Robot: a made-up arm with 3 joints. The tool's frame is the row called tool.
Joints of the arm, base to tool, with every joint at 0 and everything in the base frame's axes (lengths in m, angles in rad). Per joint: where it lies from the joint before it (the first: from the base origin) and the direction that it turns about. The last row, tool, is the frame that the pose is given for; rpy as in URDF.
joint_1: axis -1 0 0 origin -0.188 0.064 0.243
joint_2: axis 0 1 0 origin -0.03 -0.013 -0.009
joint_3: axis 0 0 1 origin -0.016 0.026 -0.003
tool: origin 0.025 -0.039 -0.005 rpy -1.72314 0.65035 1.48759
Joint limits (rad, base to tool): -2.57..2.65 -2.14..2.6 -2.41..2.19
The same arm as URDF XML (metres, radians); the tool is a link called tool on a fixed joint. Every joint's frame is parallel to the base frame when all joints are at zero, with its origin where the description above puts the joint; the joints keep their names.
<robot name="arm">
  <joint name="joint_1" type="revolute">
    <parent link="base"/>
    <child link="link1"/>
    <origin xyz="-0.188 0.064 0.243"/>
    <axis xyz="-1 0 0"/>
    <limit lower="-2.57" upper="2.65"/>
  </joint>
  <joint name="joint_2" type="revolute">
    <parent link="link1"/>
    <child link="link2"/>
    <origin xyz="-0.03 -0.013 -0.009"/>
    <axis xyz="0 1 0"/>
    <limit lower="-2.14" upper="2.6"/>
  </joint>
  <joint name="joint_3" type="revolute">
    <parent link="link2"/>
    <child link="link3"/>
    <origin xyz="-0.016 0.026 -0.003"/>
    <axis xyz="0 0 1"/>
    <limit lower="-2.41" upper="2.19"/>
  </joint>
  <joint name="tool_fixed" type="fixed">
    <parent link="link3"/>
    <child link="tool"/>
    <origin xyz="0.025 -0.039 -0.005" rpy="-1.7231 0.6503 1.4876"/>
  </joint>
  <link name="base"/>
  <link name="link1"/>
  <link name="link2"/>
  <link name="link3"/>
  <link name="tool"/>
</robot>

